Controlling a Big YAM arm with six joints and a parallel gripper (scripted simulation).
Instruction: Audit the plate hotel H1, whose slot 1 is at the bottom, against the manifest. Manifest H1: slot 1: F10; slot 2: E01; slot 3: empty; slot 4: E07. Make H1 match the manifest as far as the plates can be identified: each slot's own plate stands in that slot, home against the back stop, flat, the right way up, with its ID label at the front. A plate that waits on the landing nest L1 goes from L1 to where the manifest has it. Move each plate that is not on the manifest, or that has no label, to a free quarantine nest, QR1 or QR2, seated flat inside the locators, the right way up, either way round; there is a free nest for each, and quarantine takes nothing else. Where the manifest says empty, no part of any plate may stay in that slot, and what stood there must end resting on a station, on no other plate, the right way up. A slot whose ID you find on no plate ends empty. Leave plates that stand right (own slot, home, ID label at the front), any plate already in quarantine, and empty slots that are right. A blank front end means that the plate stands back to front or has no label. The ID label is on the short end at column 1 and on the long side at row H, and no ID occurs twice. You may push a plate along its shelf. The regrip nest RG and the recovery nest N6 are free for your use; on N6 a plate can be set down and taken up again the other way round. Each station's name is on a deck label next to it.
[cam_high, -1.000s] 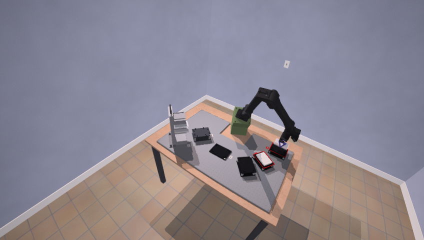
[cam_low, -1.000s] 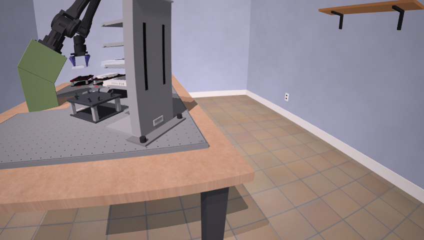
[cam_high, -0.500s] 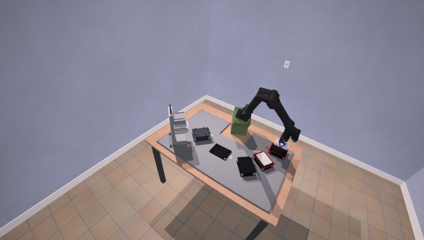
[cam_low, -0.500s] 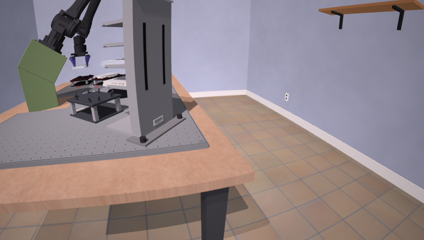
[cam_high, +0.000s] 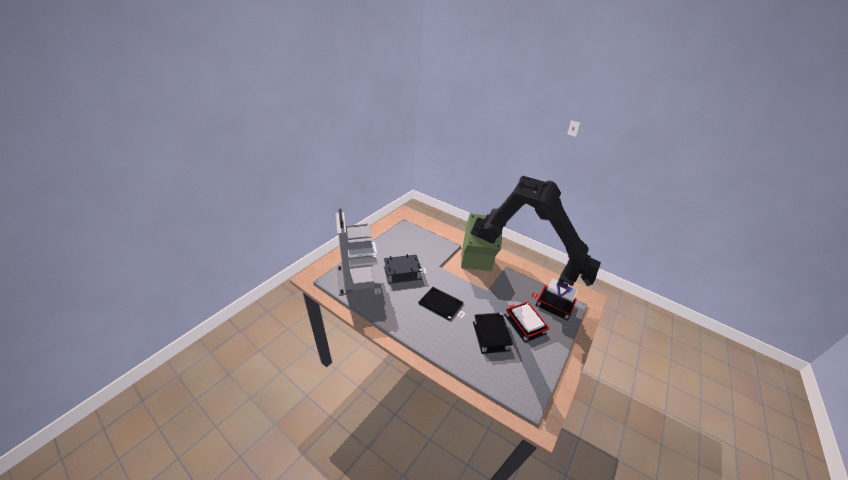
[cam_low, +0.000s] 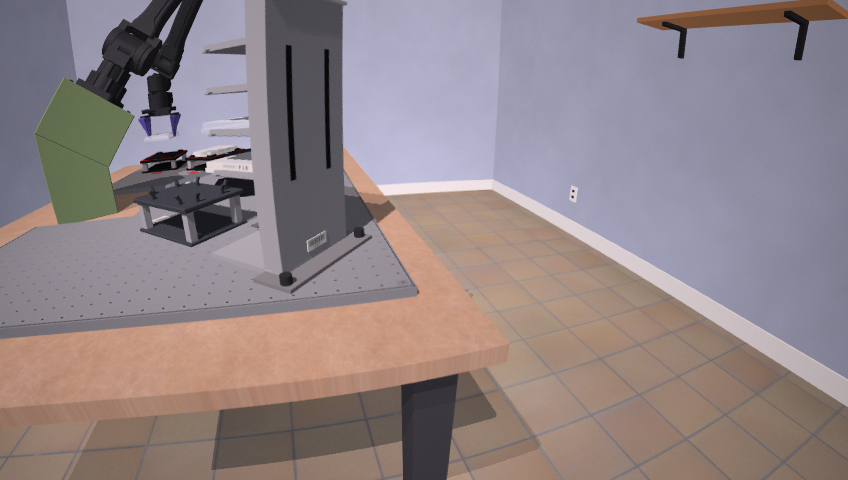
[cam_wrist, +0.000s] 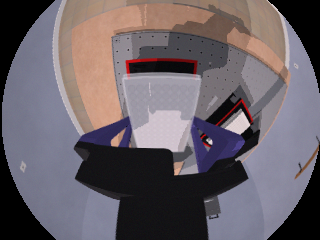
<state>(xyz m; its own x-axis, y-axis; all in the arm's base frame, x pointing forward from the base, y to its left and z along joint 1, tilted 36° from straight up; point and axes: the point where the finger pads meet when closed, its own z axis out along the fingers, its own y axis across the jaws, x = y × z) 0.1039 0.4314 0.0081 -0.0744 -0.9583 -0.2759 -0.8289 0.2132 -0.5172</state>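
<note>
Now: the red-rimmed nest 7 cm below my hand. From my hand the other things lie so: grey plate hotel H1: 92 cm to the right, 38 cm ahead, 6 cm above; then H1 deck label: 76 cm to the right, 36 cm ahead, 11 cm below; then N6 deck label: 37 cm to the right, 28 cm ahead, 11 cm below.
</note>
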